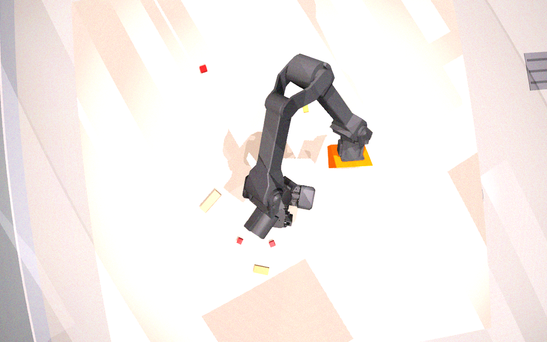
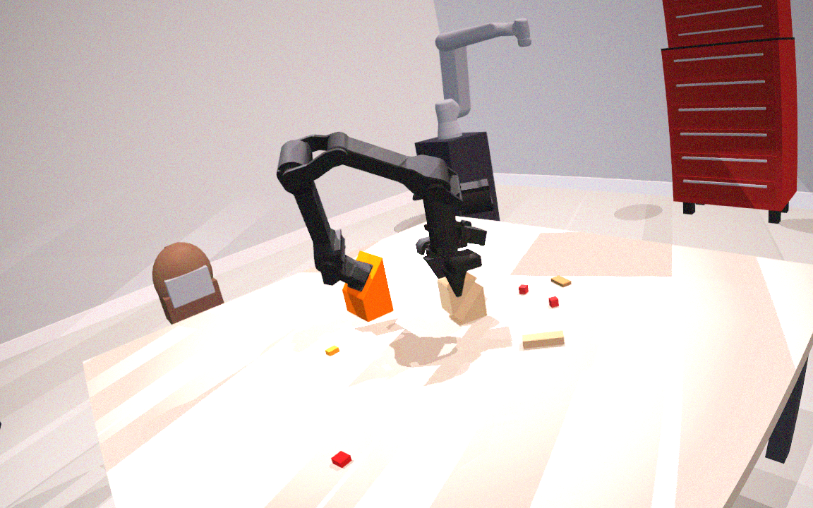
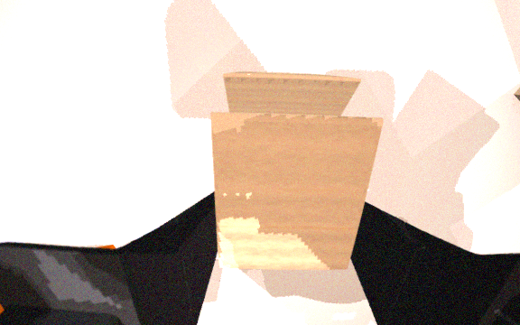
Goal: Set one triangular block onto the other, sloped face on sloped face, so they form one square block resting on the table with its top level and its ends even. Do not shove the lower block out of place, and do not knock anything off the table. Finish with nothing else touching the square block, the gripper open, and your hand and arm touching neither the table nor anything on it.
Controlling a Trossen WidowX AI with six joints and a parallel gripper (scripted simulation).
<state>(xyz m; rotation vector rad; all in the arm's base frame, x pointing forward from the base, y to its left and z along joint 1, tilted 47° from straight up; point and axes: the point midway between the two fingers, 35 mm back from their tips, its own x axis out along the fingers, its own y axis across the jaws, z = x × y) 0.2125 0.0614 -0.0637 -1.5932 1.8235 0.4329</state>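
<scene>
The wooden triangular block is 10 mm ahead of my gripper tip, 40 mm to the left of it and 50 mm below it. Round my gripper tip: flat wooden plank (220 mm ahead, 20 mm to the left, 60 mm below); then yellow piece (100 mm behind, 240 mm to the right, 60 mm below); then red cube (210 mm ahead, 400 mm to the right, 60 mm below).
</scene>
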